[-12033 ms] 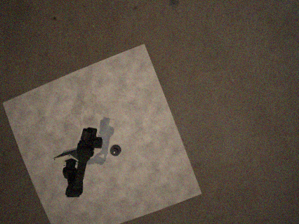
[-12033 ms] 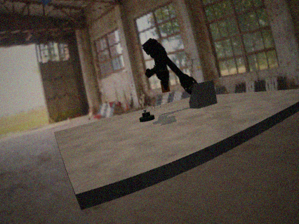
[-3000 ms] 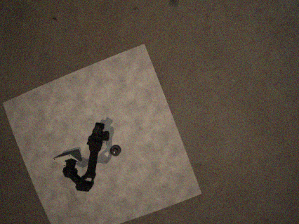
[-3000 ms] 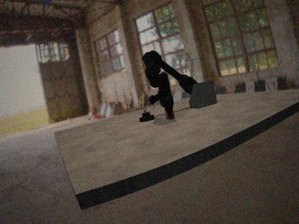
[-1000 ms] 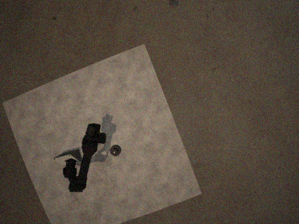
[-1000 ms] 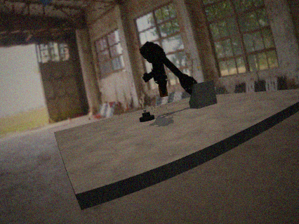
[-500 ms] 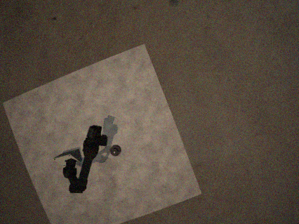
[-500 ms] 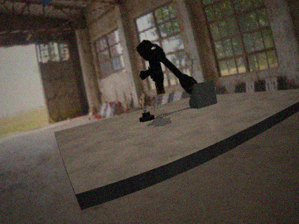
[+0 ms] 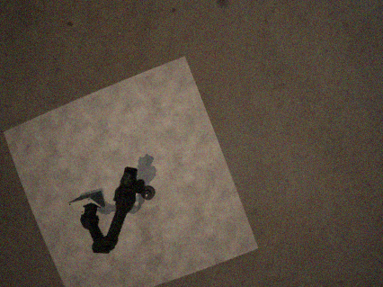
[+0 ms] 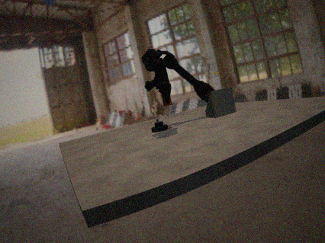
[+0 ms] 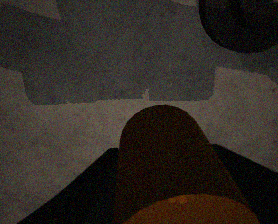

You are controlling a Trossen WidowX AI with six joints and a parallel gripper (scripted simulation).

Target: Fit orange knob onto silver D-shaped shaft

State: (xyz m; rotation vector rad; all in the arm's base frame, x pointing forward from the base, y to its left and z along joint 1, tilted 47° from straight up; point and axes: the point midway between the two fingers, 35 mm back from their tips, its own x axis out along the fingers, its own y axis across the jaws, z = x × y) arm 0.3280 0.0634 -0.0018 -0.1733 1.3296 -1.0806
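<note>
My gripper tip is now 1 cm short of the dark round pedestal, 11 cm to the left of it and 10 cm above it. Round my gripper tip: orange knob (3 cm above).
</note>
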